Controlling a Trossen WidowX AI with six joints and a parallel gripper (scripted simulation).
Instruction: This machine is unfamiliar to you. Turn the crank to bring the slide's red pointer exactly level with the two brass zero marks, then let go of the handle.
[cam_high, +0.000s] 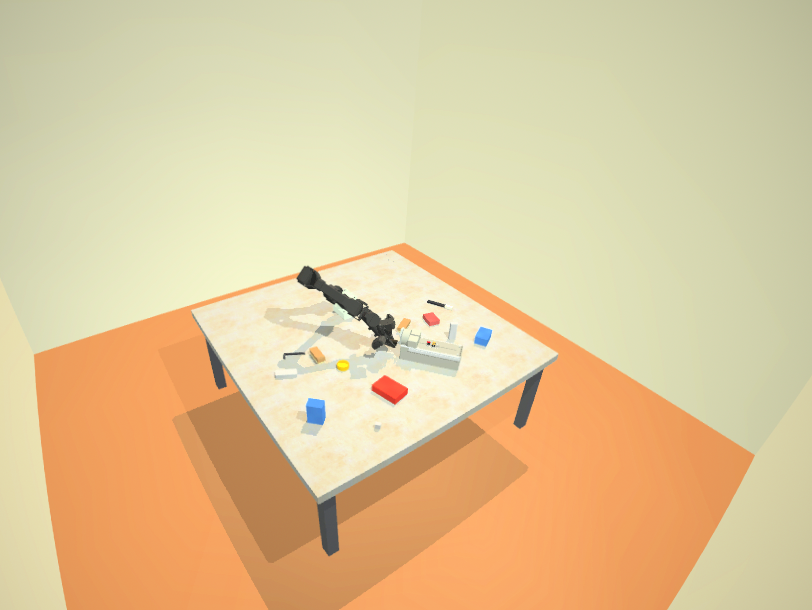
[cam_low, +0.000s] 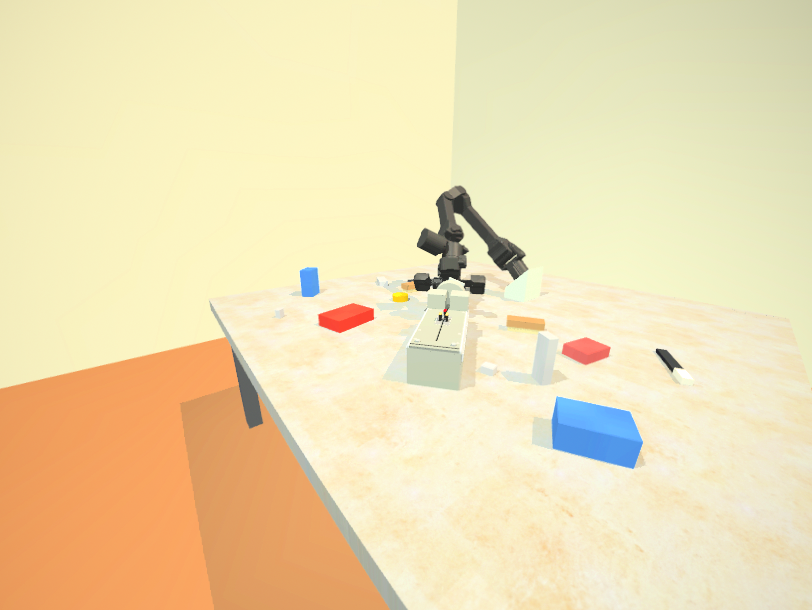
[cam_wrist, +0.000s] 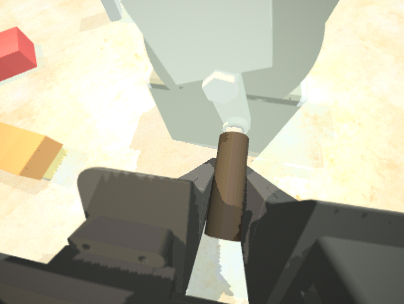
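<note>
The crank lies 40 mm above my gripper tip. Also, from my gripper tip: brown crank handle 30 mm above, 10 mm to the right, 10 mm behind; then red pointer 110 mm ahead, 100 mm to the left, 50 mm above; then yellow disc 250 mm to the right, 40 mm behind, 30 mm below.
</note>
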